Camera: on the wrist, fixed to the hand. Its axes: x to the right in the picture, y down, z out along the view.
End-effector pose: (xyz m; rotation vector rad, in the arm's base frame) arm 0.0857 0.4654 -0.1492 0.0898 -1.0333 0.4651
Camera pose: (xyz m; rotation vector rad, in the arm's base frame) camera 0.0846 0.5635 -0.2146 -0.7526 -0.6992 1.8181
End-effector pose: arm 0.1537 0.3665 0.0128 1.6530 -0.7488 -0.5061
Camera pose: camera 0.1597 0.4157 0.1198 0.7505 -1.5439 0.7644
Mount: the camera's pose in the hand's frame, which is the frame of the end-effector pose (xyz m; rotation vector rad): -0.0233 0.0981 -0.0612 0.0455 0.2270 1.5229
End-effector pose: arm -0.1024 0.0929 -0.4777 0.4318 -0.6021 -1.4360
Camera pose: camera 0.0118 0.1210 -0.4682 0.0676 -0.5442 0.0809
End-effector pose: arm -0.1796 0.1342 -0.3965 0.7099 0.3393 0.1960
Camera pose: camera -0.2298 0.2373 -0.3689 0.8699 -0.0540 1.7206
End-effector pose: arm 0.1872 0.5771 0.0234 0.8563 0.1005 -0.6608
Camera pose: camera 0.2359 0.6794 0.0562 0.7996 -0.3511 0.8620
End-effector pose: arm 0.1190 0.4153 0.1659 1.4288 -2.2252 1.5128
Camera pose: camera 0.0361 0.4839 0.1176 0.5902 2.2720 -1.2351
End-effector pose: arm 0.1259 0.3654 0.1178 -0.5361 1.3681 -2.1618
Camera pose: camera 0.1299 0.3882 0.0021 0.6554 1.1394 -0.9491
